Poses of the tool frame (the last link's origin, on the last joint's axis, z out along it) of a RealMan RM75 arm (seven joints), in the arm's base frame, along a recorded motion.
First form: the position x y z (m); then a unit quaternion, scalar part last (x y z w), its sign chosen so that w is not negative.
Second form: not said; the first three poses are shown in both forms.
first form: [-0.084 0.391 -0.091 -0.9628 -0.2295 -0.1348 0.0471]
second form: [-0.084 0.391 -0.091 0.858 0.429 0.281 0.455 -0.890 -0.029]
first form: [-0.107 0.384 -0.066 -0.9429 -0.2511 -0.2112 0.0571]
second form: [-0.107 0.384 -0.066 0.785 0.449 0.427 0.498 -0.867 -0.002]
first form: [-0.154 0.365 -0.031 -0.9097 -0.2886 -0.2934 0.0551]
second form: [-0.154 0.365 -0.031 0.661 0.493 0.566 0.557 -0.827 0.069]
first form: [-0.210 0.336 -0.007 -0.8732 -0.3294 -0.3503 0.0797]
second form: [-0.210 0.336 -0.007 0.538 0.519 0.664 0.631 -0.770 0.092]
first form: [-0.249 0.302 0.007 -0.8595 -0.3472 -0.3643 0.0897]
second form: [-0.249 0.302 0.007 0.493 0.531 0.688 0.662 -0.743 0.099]
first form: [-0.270 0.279 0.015 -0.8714 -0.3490 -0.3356 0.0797]
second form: [-0.270 0.279 0.015 0.531 0.555 0.640 0.662 -0.744 0.095]
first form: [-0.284 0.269 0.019 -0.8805 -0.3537 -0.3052 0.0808]
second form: [-0.284 0.269 0.019 0.564 0.574 0.595 0.672 -0.737 0.074]
